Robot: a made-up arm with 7 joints. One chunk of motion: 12 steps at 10 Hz.
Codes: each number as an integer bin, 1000 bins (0 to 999) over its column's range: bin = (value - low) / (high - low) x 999, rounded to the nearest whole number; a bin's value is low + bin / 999 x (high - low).
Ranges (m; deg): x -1.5..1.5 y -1.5..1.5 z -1.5..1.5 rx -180..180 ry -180..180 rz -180..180
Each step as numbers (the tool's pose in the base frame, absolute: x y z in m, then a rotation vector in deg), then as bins.
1 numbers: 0.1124 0.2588 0.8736 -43.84 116.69 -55.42
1 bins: 537 586 790 378 823 346
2 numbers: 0.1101 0.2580 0.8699 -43.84 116.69 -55.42
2 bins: 536 585 789 378 823 346
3 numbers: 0.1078 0.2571 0.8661 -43.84 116.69 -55.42
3 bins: 535 585 788 378 823 346
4 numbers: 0.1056 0.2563 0.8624 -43.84 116.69 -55.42
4 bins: 535 585 787 378 823 346
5 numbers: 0.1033 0.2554 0.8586 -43.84 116.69 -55.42
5 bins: 534 585 785 378 823 346
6 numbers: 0.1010 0.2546 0.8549 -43.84 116.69 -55.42
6 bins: 533 584 784 378 823 346
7 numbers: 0.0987 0.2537 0.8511 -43.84 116.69 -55.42
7 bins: 532 584 783 378 823 346
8 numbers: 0.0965 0.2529 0.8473 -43.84 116.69 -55.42
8 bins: 532 584 782 378 823 346
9 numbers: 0.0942 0.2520 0.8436 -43.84 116.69 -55.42
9 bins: 531 583 780 378 823 346
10 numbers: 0.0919 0.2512 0.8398 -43.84 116.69 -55.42
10 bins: 530 583 779 378 823 346
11 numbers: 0.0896 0.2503 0.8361 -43.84 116.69 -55.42
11 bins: 529 583 778 378 823 346
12 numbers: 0.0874 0.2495 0.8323 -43.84 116.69 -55.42
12 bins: 529 583 777 378 823 346
